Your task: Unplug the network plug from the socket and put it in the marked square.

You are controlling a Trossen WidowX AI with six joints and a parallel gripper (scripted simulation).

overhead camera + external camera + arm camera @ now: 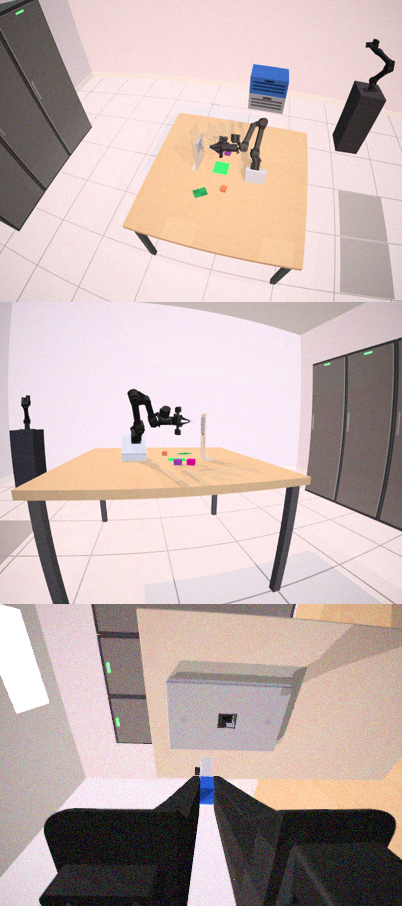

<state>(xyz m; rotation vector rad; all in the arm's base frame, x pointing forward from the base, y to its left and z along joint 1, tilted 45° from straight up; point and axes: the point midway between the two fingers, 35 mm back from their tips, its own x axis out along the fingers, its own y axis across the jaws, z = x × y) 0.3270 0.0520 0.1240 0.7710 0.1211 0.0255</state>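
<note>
My gripper tip is 90 mm past the bright green marked square, 20 mm to the left of it and 260 mm above it. The rest, counted from my gripper tip: magenta cube (40 mm behind, 190 mm to the right, 240 mm below); blue network plug (10 mm ahead); upright panel (100 mm ahead, 20 mm to the right, 120 mm below).
</note>
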